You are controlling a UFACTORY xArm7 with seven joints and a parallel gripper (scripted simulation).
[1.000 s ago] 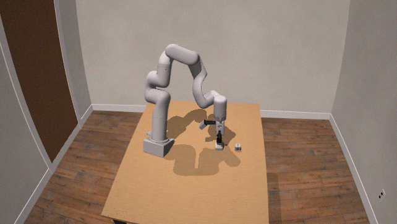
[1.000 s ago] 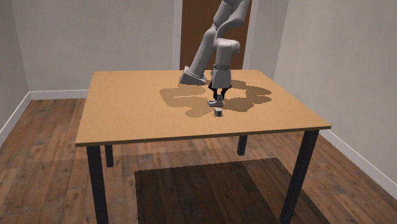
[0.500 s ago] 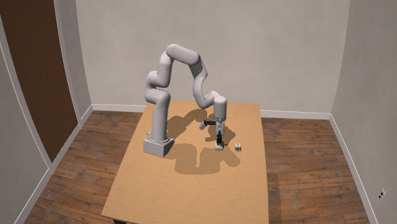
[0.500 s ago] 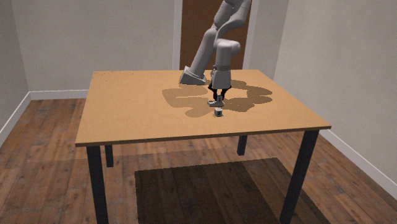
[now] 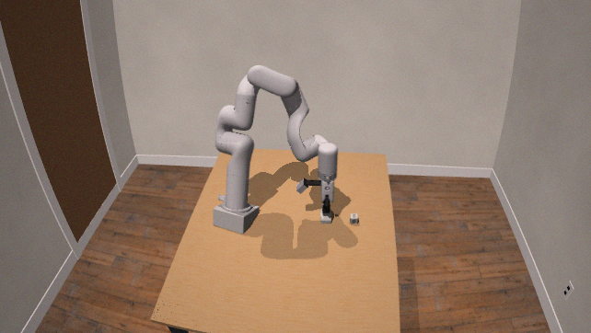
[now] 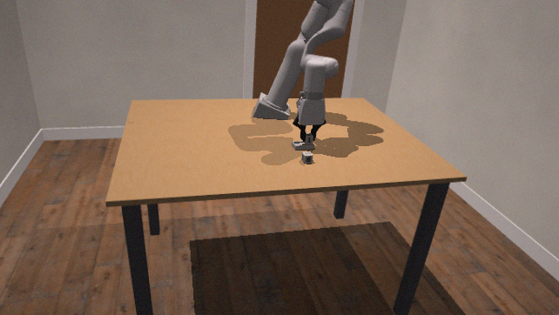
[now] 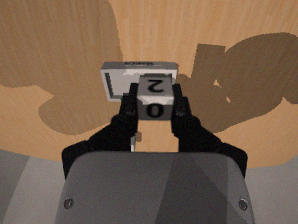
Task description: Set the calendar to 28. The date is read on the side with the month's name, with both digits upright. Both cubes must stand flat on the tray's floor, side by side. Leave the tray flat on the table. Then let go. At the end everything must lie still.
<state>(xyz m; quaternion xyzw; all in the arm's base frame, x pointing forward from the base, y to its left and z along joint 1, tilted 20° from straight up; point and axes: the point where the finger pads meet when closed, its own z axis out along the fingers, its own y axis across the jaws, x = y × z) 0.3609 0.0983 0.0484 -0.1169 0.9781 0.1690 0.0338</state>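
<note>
Now: hand 20 mm to the left of the grey calendar tray and 40 mm above it.
</note>
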